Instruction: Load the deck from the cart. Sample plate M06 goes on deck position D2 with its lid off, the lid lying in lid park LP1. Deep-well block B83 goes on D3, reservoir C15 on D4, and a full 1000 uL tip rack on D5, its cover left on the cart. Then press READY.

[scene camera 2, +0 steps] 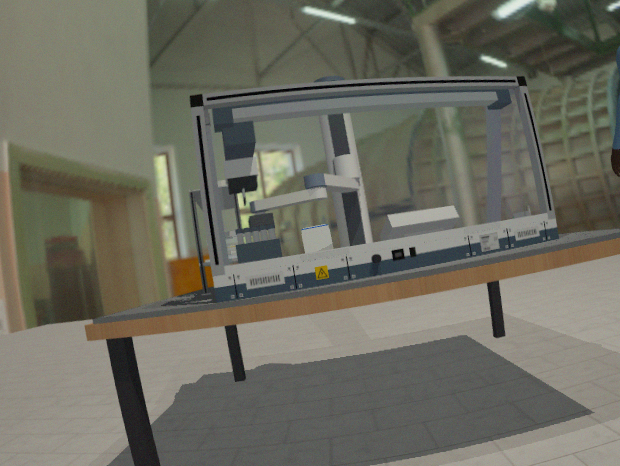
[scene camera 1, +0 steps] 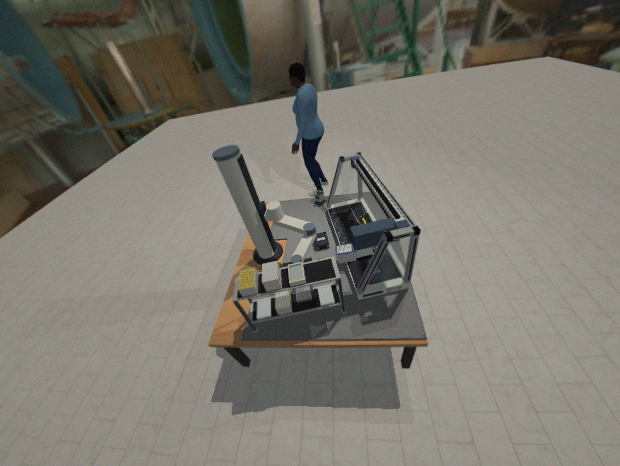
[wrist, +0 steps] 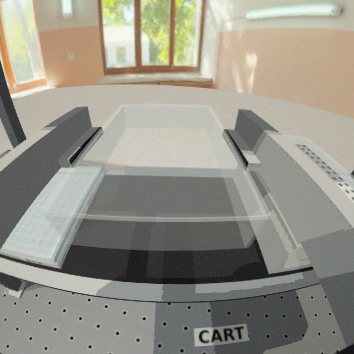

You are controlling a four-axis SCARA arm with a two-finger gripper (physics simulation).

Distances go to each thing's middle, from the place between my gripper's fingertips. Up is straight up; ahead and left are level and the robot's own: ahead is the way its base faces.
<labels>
My hand is 90 mm past the CART label (wrist: 237, 331), 90 mm to the right of it and 200 mm above it.
</labels>
